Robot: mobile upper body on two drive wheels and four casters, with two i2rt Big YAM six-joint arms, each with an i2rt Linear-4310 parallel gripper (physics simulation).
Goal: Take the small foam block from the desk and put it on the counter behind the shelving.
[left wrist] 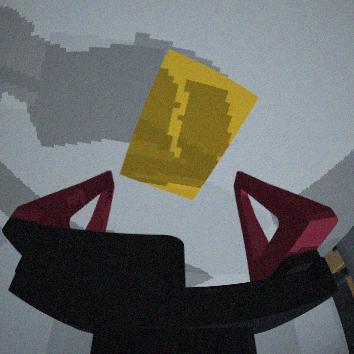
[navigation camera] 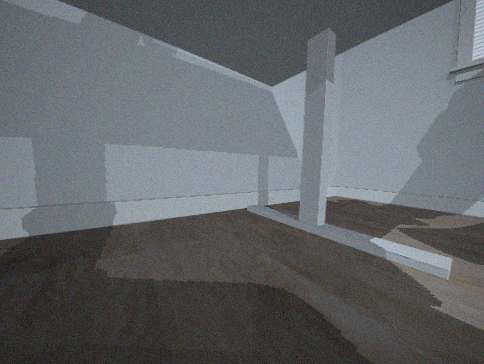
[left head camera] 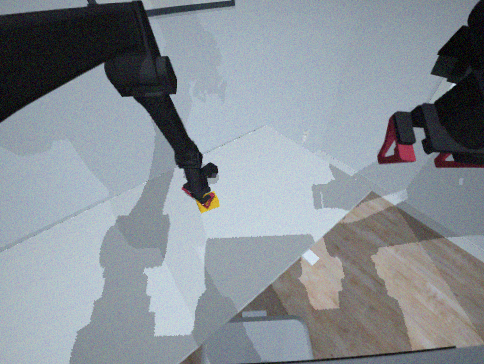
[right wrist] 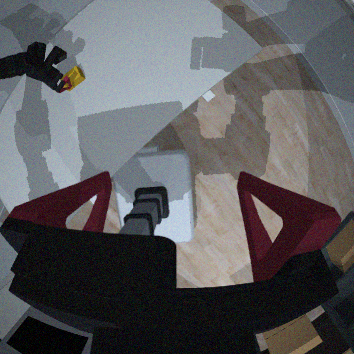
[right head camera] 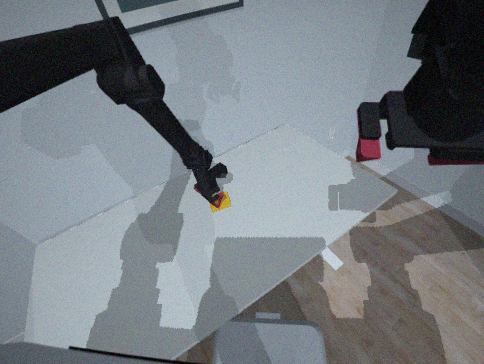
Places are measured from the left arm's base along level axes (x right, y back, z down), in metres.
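Where they show: left gripper, fingertip midpoint: (left wrist: 173, 177) (left head camera: 200, 202) (right wrist: 64, 82) (right head camera: 212, 201); right gripper, fingertip midpoint: (left head camera: 407, 162) (right wrist: 173, 178) (right head camera: 392, 159).
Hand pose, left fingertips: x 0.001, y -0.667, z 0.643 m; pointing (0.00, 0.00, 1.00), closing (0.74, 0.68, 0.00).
Things, the pixels of their top centre, and the offset from my left fingertips. "spot": a spot on its surface instead. Level surfaces: height alone.
- small yellow foam block, middle of its top: (left wrist: 183, 136) (right wrist: 69, 76) (left head camera: 206, 198) (right head camera: 218, 198) dx +0.025, dy -0.019, dz +0.002 m
- pale desk, its level: dz +0.047 m
- white upright leg, surface spot: (navigation camera: 315, 140) spot: dx +0.472, dy -0.275, dz +0.439 m
A small yellow foam block (left head camera: 215, 202) (right head camera: 225, 202) (left wrist: 200, 115) (right wrist: 76, 78) lies on the pale desk (left head camera: 270, 210) (right head camera: 280, 210) (right wrist: 130, 55). In the left wrist view it is turned at a slant, beyond the fingertips and between their lines. My left gripper (left head camera: 202, 198) (right head camera: 214, 197) (left wrist: 173, 177) (right wrist: 64, 82) is open and empty, close to the block; its fingers partly hide the block in the head views. My right gripper (left head camera: 425, 161) (right head camera: 404, 161) (right wrist: 173, 178) is open and empty, away from the block at the right of the head views. The counter and shelving do not show.
A grey chair seat (left head camera: 270, 340) (right head camera: 270, 342) (right wrist: 177, 162) stands by the desk's front edge. A white upright leg (navigation camera: 315, 140) rises from a long foot (navigation camera: 350, 239) on the wooden floor. Walls stand behind the desk. Brown boxes (right wrist: 295, 334) show low in the right wrist view.
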